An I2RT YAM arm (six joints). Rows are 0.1 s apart.
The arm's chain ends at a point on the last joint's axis. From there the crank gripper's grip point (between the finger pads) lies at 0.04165 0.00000 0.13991 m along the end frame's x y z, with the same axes.
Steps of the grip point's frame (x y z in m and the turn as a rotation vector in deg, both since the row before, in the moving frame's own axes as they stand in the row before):
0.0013, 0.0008, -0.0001, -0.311, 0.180, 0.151
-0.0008, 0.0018, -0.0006, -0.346, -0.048, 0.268
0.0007, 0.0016, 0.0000, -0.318, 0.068, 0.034
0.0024, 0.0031, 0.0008, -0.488, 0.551, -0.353
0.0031, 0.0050, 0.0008, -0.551, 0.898, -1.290
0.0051, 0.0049, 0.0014, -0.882, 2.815, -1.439
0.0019, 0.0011, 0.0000, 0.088, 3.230, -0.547
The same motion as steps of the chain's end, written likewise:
0.0009, -0.0001, 0.0000, -0.311, 0.180, 0.151
-0.0007, 0.0008, -0.0006, -0.346, -0.048, 0.268
0.0005, 0.0008, 0.0001, -0.318, 0.068, 0.034
0.0011, 0.0022, 0.0012, -0.488, 0.551, -0.353
0.0009, 0.0046, 0.0015, -0.551, 0.898, -1.290
-0.0017, 0.0039, 0.0036, -0.882, 2.815, -1.439
-0.0059, 0.0017, 0.0026, 0.088, 3.230, -0.547

